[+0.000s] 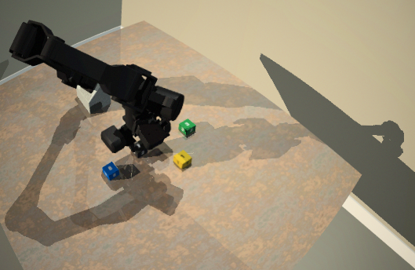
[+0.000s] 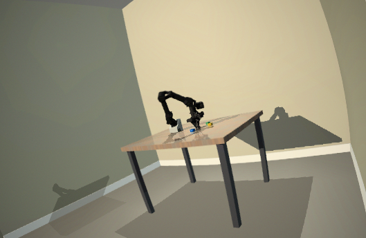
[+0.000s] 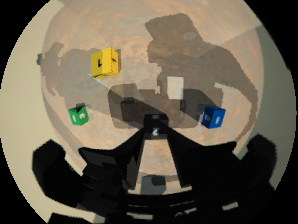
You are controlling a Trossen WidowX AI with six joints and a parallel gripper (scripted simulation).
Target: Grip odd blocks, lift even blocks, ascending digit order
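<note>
The green block lies 40 mm ahead of my gripper tip and 150 mm to the left of it. Round my gripper tip: yellow block: 110 mm ahead, 50 mm to the left; blue block: 100 mm to the right; black block: 10 mm ahead.
</note>
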